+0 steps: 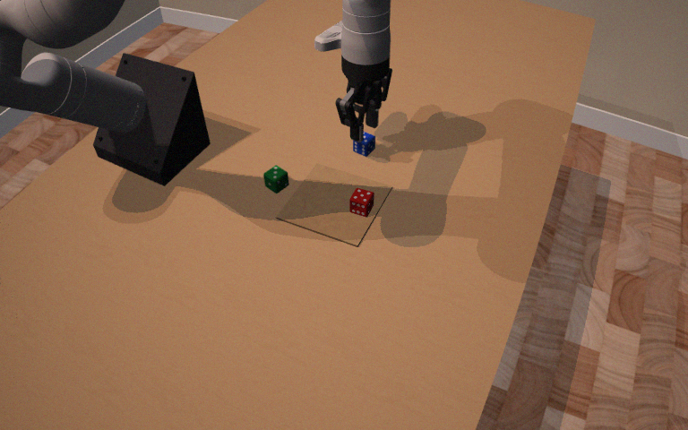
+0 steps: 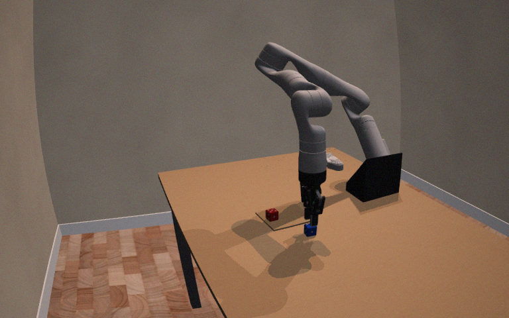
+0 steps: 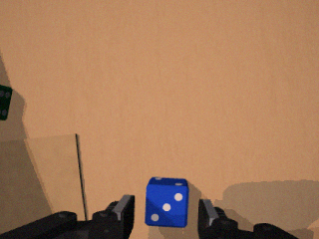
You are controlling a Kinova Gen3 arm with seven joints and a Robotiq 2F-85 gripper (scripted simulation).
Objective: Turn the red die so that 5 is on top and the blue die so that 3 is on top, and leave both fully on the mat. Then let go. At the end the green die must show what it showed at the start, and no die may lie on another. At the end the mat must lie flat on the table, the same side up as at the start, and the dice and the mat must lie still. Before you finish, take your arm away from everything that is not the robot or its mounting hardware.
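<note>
Now: the blue die 40 mm below my hand. From my hand the other things lie so: thin tan mat (140 mm to the right, 50 mm below, 40 mm ahead); then red die (130 mm to the right, 80 mm ahead, 40 mm below); then green die (160 mm to the right, 70 mm behind, 40 mm below).
</note>
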